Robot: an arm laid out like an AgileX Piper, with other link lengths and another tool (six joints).
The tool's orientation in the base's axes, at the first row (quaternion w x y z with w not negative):
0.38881 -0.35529 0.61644 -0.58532
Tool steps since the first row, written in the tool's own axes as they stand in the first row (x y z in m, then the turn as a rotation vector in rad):
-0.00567 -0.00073 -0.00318 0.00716 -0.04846 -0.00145
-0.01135 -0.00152 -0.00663 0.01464 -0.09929 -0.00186
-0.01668 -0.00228 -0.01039 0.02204 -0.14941 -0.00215
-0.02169 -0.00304 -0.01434 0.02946 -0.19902 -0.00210
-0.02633 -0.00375 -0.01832 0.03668 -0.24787 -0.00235
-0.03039 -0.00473 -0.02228 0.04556 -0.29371 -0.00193
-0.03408 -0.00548 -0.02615 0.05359 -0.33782 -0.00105
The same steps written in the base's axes. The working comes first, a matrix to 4 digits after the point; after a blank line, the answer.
The tool's axes in the first row as the columns of a matrix, in the base's axes (used below as rounded here):
-0.4452 0.0171 0.8953
-0.8932 0.0623 -0.4453
-0.0634 -0.9979 -0.0125

-0.00034 0.00644 0.00113 -0.00531 -0.00877 0.04792
-0.00091 0.01300 0.00232 -0.00988 -0.01843 0.09818
-0.00192 0.01938 0.00346 -0.01429 -0.02804 0.14773
-0.00323 0.02557 0.00459 -0.01840 -0.03778 0.19676
-0.00474 0.03144 0.00564 -0.02267 -0.04716 0.24505
-0.00650 0.03677 0.00693 -0.02703 -0.05813 0.29023
-0.00833 0.04174 0.00796 -0.03058 -0.06845 0.33373

